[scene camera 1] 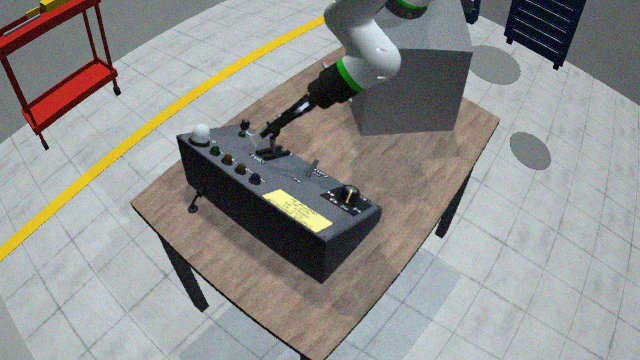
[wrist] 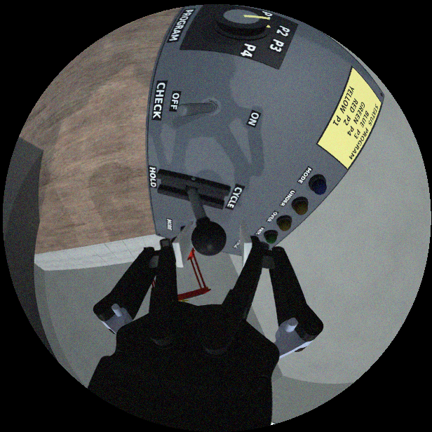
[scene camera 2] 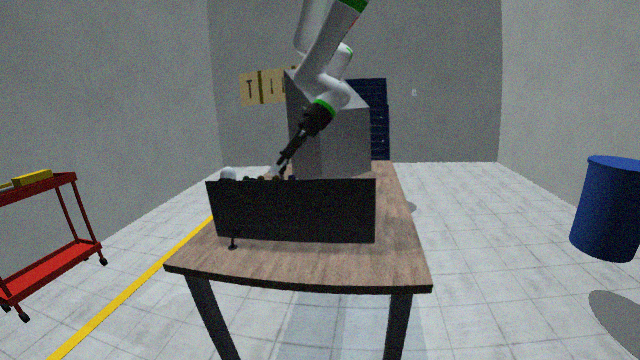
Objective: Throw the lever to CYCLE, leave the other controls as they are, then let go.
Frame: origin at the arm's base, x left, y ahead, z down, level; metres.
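Seen in the pictures: gripper, fingertip midpoint: (scene camera 1: 258, 137) (scene camera 2: 271, 175).
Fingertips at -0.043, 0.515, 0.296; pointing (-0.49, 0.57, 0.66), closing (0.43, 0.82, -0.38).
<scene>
Offsets run from my fingertips to a thing's middle, as dx, dy, dz. "spot": to the spot under its first point. Level surfaces: height alone.
The lever (wrist: 209, 237) has a black ball knob on a grey stem, which rises from a slot between HOLD and CYCLE on the grey control panel (scene camera 1: 295, 187) (scene camera 2: 295, 212) (wrist: 295, 100). In the wrist view the stem enters near the slot's middle and the knob lies toward the CYCLE side of that point. My gripper (scene camera 1: 266, 134) (scene camera 2: 281, 169) (wrist: 216, 230) is partly open, its pale fingertips on either side of the knob, with a gap on both sides. In scene camera 1 the fingers partly hide the knob. The CHECK toggle @[+0.141, -0.059, +0.046] (scene camera 1: 312, 169) (wrist: 197, 108) tilts to OFF. The PROGRAM dial @[+0.261, -0.065, +0.049] (scene camera 1: 349, 194) (wrist: 240, 22) points near P1.
A white dome @[spot: -0.067, +0.132, -0.050] (scene camera 1: 201, 135) (scene camera 2: 228, 173), a small black joystick @[-0.095, -0.017, +0.051] (scene camera 1: 244, 127) and several coloured lamps @[spot: +0.083, +0.114, -0.030] (scene camera 1: 241, 169) (wrist: 300, 205) are on the panel. A grey pedestal (scene camera 1: 410, 92) (scene camera 2: 345, 140) stands behind. The panel rests on the wooden table @[dz +0.161] (scene camera 1: 400, 220) (scene camera 2: 300, 272).
</scene>
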